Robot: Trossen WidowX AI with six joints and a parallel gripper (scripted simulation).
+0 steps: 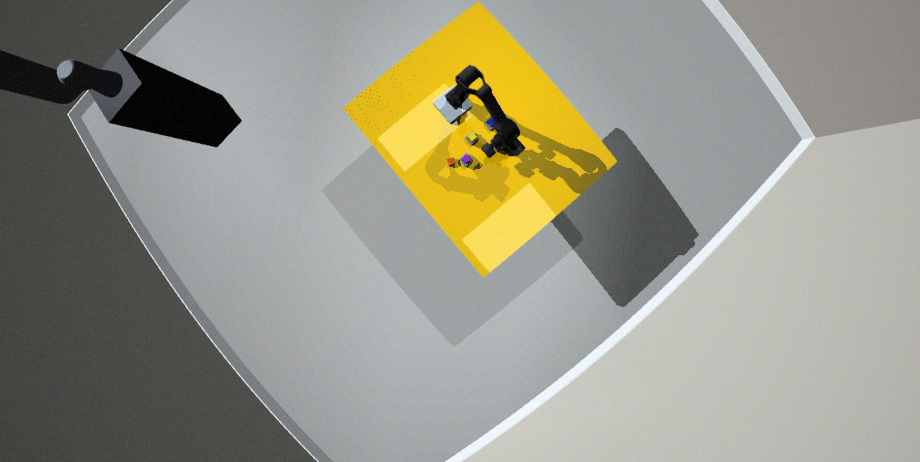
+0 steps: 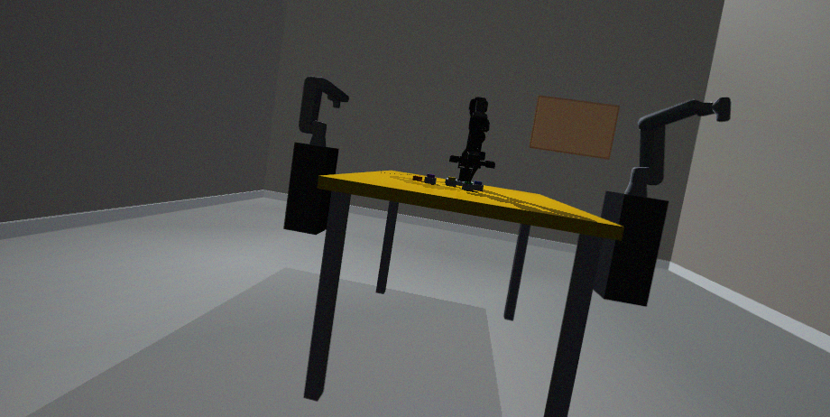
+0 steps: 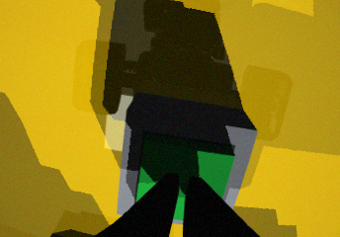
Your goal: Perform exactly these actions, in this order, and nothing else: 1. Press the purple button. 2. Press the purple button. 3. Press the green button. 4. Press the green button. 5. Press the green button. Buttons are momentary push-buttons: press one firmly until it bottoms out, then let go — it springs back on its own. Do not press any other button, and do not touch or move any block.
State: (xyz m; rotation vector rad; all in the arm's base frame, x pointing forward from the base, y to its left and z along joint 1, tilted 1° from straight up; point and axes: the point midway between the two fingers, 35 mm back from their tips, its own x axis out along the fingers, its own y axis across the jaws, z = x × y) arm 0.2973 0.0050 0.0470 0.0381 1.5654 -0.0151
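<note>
My gripper tip is now 1 cm above the green button. Round my gripper tip: blue button: 10 cm behind, 5 cm to the left; then orange block: 22 cm to the right, 9 cm behind, 2 cm below; then purple button: 16 cm to the right, 5 cm behind.
</note>
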